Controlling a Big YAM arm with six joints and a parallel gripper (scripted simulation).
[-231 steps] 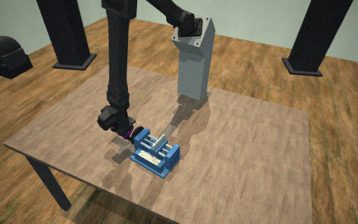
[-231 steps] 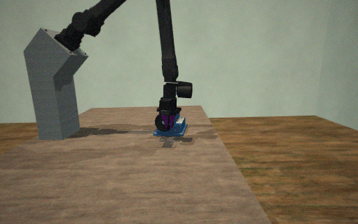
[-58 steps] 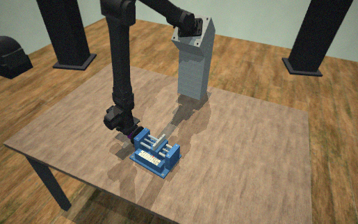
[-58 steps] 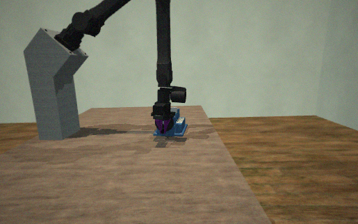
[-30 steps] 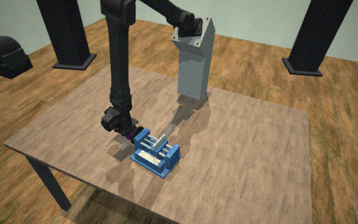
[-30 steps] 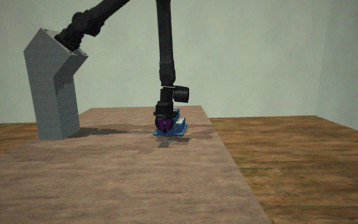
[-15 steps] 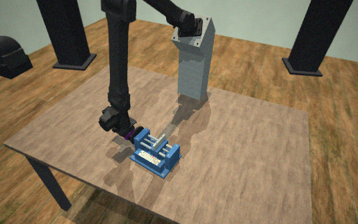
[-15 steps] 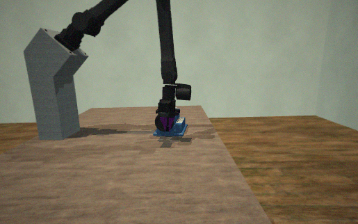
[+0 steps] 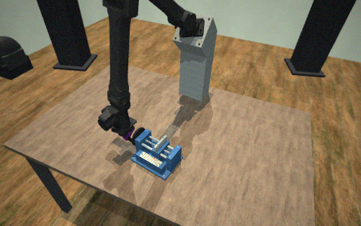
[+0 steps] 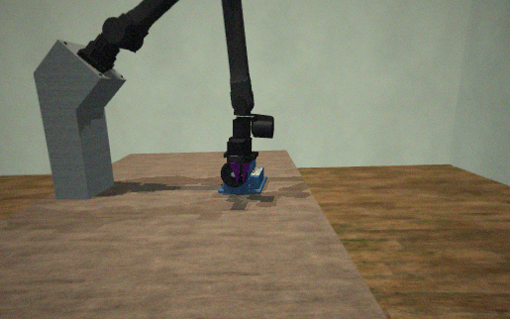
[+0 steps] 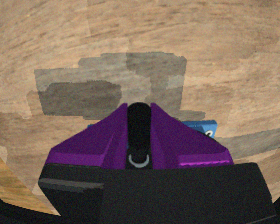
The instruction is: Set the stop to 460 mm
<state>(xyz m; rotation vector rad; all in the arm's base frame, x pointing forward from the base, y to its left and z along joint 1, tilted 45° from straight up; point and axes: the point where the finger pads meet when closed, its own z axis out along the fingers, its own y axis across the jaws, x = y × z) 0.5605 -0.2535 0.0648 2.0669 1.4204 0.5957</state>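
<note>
My hand is 10 mm short of the black handwheel and 30 mm to the right of it. The rest, counted from my hand: dark handle 10 mm ahead, 10 mm to the left; stop fixture 60 mm ahead, 160 mm to the left, 20 mm above.
</note>
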